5 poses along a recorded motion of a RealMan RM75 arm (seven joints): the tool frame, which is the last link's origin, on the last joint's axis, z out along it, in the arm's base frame.
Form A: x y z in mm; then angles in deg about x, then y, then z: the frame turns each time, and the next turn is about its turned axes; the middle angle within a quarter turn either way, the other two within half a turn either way.
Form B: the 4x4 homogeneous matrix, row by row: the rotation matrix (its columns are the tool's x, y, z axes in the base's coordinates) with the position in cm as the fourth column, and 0 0 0 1 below. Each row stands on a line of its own. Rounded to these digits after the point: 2 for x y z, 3 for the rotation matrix.
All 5 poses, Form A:
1: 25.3, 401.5, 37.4, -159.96, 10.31, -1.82
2: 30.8, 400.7, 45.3, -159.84, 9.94, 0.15
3: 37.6, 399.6, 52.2, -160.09, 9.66, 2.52
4: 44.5, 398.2, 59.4, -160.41, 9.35, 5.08
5: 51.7, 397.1, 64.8, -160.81, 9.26, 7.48
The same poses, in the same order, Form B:
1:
0.983, 0.031, 0.179, 2.53
-0.031, -0.941, 0.337, 40.15
0.179, -0.337, -0.924, 3.74
0, 0, 0, 1

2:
0.985, -0.003, 0.173, 3.08
-0.062, -0.939, 0.339, 40.07
0.161, -0.345, -0.925, 4.53
0, 0, 0, 1

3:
0.985, -0.043, 0.168, 3.76
-0.098, -0.937, 0.336, 39.96
0.143, -0.347, -0.927, 5.22
0, 0, 0, 1

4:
0.983, -0.087, 0.162, 4.45
-0.138, -0.934, 0.331, 39.82
0.123, -0.348, -0.930, 5.94
0, 0, 0, 1

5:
0.979, -0.128, 0.161, 5.17
-0.175, -0.930, 0.324, 39.71
0.108, -0.346, -0.932, 6.48
0, 0, 0, 1

